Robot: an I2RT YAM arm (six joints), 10 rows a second.
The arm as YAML. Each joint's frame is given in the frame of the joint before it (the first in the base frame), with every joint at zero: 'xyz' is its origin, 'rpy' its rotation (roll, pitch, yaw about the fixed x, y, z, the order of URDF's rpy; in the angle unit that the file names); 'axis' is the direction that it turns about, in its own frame. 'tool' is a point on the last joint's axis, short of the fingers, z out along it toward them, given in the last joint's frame.
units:
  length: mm
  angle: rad
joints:
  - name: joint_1
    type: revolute
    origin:
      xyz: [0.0, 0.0, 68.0]
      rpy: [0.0, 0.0, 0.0]
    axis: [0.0, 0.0, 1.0]
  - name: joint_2
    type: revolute
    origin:
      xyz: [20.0, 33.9, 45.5]
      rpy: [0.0, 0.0, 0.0]
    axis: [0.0, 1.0, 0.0]
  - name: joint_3
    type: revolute
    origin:
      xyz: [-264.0, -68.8, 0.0]
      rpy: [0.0, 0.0, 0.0]
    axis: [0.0, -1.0, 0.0]
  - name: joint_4
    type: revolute
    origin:
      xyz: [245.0, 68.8, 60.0]
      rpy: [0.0, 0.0, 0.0]
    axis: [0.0, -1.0, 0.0]
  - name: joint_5
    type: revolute
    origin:
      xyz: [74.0, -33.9, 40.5]
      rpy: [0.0, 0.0, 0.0]
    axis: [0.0, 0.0, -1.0]
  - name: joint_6
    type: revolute
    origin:
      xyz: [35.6, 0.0, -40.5]
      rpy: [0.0, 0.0, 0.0]
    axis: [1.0, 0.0, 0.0]
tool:
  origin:
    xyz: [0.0, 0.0, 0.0]
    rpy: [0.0, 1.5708, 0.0]
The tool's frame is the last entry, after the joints.
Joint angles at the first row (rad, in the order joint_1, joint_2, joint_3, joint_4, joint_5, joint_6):
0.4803 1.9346 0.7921 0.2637 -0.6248 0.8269
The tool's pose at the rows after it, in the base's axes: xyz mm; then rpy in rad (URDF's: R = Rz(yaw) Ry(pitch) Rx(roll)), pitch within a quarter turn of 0, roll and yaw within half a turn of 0:
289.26 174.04 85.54 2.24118 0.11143 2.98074
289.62 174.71 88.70 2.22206 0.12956 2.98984
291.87 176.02 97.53 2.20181 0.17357 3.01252
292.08 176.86 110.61 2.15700 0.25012 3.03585
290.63 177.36 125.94 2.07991 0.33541 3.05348
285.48 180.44 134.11 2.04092 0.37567 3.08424
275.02 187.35 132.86 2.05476 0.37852 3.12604
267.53 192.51 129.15 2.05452 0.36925 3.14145
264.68 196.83 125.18 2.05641 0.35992 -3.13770
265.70 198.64 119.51 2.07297 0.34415 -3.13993
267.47 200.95 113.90 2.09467 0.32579 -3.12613
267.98 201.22 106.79 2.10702 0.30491 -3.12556
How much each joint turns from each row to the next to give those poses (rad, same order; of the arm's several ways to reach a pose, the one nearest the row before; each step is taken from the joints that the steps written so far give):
-0.0006 -0.0054 0.0021 0.0039 -0.0025 -0.0033
0.0004 -0.0077 -0.0026 0.0168 -0.0106 -0.0067
-0.0006 -0.0210 0.0091 -0.0018 -0.0109 -0.0321
0.0004 -0.0378 -0.0083 0.0371 -0.0181 -0.0349
0.0000 -0.0436 -0.0210 0.0777 -0.0403 -0.0180
0.0127 -0.0284 -0.0147 0.0303 -0.0313 -0.0144
0.0337 -0.0134 -0.0174 -0.0111 0.0047 -0.0161
0.0255 0.0017 -0.0191 0.0219 0.0052 0.0133
0.0164 0.0135 -0.0048 0.0186 0.0086 0.0139
0.0040 0.0224 0.0069 -0.0033 0.0124 0.0043
0.0030 0.0246 0.0170 -0.0258 0.0017 -0.0107
0.0000 0.0245 0.0022 0.0008 0.0018 0.0038

